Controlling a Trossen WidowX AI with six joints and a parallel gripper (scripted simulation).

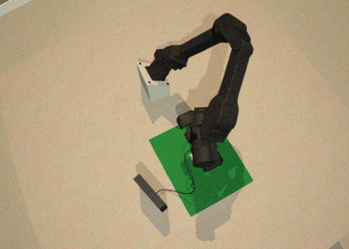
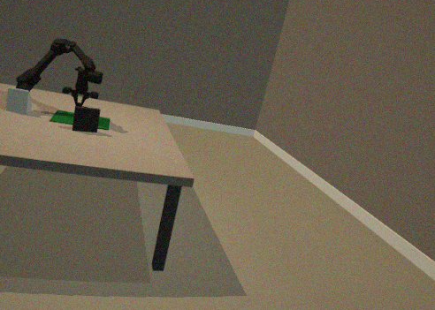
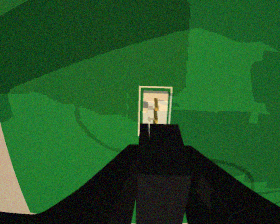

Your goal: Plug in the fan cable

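My gripper tip is 70 mm above the white four-pin header and 10 mm to the left of it. Also, from my gripper tip: dark fan: 190 mm to the right, 60 mm ahead, 10 mm below; then dark fan plug: 10 mm to the right, 10 mm above; then green board: 80 mm below, 30 mm ahead.
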